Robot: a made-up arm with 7 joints.
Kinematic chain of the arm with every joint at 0, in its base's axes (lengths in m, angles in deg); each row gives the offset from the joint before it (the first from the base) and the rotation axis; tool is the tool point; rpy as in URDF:
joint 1: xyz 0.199 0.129 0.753 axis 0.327 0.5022 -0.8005
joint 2: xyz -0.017 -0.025 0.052 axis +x
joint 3: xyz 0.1 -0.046 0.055 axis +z
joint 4: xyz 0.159 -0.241 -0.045 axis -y
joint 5: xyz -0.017 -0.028 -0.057 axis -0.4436 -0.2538 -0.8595
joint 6: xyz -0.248 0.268 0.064 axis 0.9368 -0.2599 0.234
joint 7: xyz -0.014 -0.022 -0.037 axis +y
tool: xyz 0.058 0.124 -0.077 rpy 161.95 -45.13 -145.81
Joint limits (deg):
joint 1: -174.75..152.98
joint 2: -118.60..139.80
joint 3: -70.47..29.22
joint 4: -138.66..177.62
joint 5: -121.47..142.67
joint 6: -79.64..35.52
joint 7: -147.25..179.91
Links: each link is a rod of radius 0.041 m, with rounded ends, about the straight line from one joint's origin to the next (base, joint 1, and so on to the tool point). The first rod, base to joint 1, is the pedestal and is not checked.
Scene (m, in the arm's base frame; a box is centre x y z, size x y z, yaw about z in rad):
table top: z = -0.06
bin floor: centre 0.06 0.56 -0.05 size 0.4 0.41 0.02 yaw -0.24
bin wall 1: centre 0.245 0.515 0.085 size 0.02 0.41 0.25 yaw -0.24
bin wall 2: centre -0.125 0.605 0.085 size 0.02 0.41 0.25 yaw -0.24
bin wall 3: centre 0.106 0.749 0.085 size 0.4 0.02 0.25 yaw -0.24
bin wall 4: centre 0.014 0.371 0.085 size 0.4 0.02 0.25 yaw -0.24
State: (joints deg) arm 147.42 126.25 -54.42 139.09 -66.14 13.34 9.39
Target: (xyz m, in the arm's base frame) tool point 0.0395 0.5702 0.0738
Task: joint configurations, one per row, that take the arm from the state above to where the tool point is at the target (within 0.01 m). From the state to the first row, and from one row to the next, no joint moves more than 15 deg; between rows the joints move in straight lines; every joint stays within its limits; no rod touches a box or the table.
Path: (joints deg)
1: 148.48 113.08 -50.92 140.37 -64.88 11.91 7.26
2: 149.53 99.91 -47.42 141.65 -63.62 10.48 5.12
3: 150.59 86.74 -43.92 142.93 -62.36 9.05 2.99
4: 151.65 73.58 -40.42 144.22 -61.11 7.62 0.85
5: 152.31 59.72 -36.72 141.68 -55.23 11.87 9.09
6: 152.98 45.86 -33.02 139.14 -49.36 16.12 17.34
7: 152.98 56.59 -25.30 148.76 -60.96 18.21 26.28
8: 152.98 67.31 -17.59 158.38 -72.56 20.29 35.22
9: 152.98 78.03 -9.88 168.00 -84.16 22.37 44.17
10: 152.98 88.76 -2.16 177.62 -95.76 24.46 53.11

